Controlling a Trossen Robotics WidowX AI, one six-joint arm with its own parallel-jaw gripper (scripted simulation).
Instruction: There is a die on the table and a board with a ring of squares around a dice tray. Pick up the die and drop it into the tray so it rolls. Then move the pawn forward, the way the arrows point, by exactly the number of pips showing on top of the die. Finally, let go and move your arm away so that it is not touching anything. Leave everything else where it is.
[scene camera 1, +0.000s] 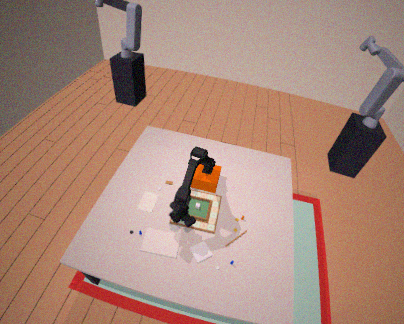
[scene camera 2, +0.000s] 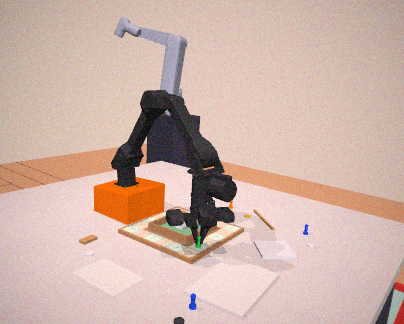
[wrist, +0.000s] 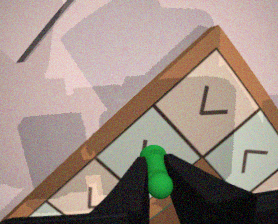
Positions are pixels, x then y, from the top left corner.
Scene:
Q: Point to the gripper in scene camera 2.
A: At 198, 244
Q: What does the gripper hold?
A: A green pawn.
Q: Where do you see the gripper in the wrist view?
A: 154, 163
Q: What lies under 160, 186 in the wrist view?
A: A green pawn.

